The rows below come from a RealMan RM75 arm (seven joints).
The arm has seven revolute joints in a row. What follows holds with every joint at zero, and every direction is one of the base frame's. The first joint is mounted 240.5 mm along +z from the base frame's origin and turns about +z. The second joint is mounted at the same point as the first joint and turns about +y. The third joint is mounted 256 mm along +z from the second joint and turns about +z. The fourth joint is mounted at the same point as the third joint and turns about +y. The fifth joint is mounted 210 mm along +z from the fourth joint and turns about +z. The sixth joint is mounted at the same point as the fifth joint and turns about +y. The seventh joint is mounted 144 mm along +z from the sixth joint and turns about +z. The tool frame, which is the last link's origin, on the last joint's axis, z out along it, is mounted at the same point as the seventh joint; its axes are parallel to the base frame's.
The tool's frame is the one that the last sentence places.
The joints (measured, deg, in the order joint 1, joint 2, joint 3, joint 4, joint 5, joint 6, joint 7), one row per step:
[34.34 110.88 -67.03 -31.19 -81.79 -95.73 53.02]
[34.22 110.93 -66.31 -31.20 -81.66 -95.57 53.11]
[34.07 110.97 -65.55 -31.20 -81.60 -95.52 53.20]
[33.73 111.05 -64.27 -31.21 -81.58 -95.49 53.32]
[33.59 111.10 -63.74 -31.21 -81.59 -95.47 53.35]
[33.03 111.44 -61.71 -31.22 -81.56 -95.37 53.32]
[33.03 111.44 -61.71 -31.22 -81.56 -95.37 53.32]
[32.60 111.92 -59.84 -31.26 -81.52 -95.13 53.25]
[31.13 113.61 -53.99 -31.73 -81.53 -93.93 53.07]
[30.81 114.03 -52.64 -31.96 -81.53 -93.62 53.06]
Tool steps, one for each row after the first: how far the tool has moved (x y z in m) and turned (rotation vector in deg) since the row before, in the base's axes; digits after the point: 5 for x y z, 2 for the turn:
[0.00048 0.00126 0.00177 0.64 0.48 -0.55]
[0.00076 0.00089 0.00189 0.57 0.48 -0.53]
[0.00188 0.00092 0.00305 0.90 0.75 -0.90]
[0.00079 0.00032 0.00113 0.37 0.30 -0.36]
[0.00275 0.00087 0.00356 1.50 1.30 -1.34]
[0.00000 0.00000 0.00000 0.00 0.00 0.00]
[0.00178 0.00102 0.00233 1.43 1.26 -1.21]
[0.00711 0.00278 0.00688 4.73 3.60 -4.14]
[0.00154 0.00068 0.00178 1.14 0.79 -0.93]

